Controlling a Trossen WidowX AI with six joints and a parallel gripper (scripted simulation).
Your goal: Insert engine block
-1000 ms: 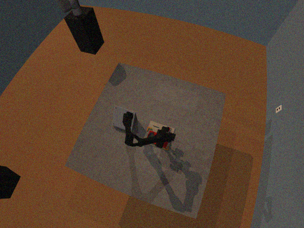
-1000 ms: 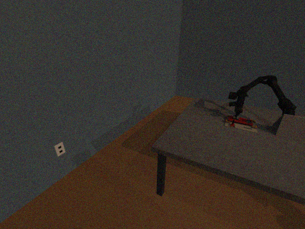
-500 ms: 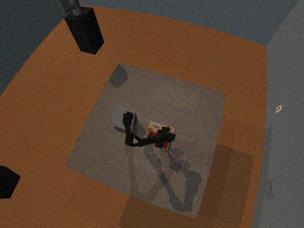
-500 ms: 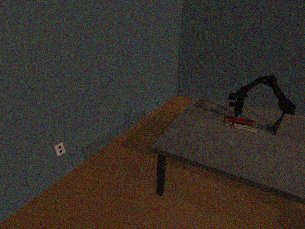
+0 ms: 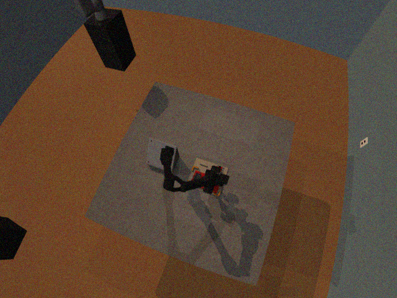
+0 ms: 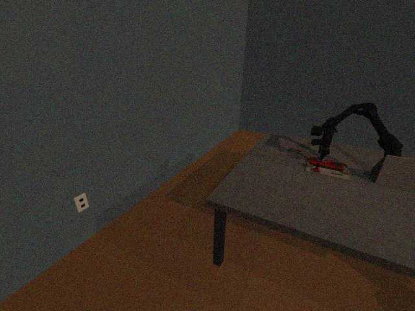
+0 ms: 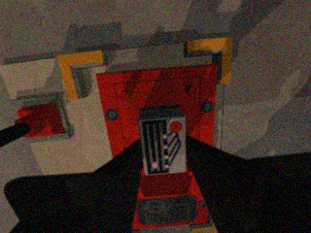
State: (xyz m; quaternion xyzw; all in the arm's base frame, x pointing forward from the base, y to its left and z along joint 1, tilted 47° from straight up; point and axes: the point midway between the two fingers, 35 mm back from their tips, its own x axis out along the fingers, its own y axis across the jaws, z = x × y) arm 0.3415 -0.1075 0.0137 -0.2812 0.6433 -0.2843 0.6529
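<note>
Right now my gripper tip is 10 mm above the engine block.
</note>
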